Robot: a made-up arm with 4 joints.
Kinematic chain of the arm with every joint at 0, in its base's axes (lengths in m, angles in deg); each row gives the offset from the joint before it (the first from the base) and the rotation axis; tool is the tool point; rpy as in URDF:
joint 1: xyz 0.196 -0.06 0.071 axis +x
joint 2: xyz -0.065 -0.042 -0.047 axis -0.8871 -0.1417 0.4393
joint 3: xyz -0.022 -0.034 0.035 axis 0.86 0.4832 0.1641
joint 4: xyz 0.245 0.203 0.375 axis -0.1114 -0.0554 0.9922
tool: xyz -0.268 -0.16 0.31 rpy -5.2 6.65 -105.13
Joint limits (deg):
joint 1: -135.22..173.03
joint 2: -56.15..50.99
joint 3: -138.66..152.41
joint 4: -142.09..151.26
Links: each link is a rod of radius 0.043 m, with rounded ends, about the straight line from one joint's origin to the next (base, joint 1, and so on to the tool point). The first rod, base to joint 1, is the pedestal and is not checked.
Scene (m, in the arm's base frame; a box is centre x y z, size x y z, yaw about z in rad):
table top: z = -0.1
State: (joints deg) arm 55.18 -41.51 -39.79 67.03
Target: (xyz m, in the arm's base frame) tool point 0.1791 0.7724 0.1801
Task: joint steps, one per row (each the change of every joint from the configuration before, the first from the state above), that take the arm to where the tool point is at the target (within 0.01 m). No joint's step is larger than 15 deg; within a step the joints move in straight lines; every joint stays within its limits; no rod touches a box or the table.
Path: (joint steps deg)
1: -7.52 10.15 -7.44 14.04
2: -7.52 10.15 -7.44 14.04
3: -7.53 10.15 -7.44 14.03
4: -7.52 10.15 -7.44 14.04
5: -7.52 10.15 -7.44 14.04
6: -7.52 10.14 -7.44 14.04

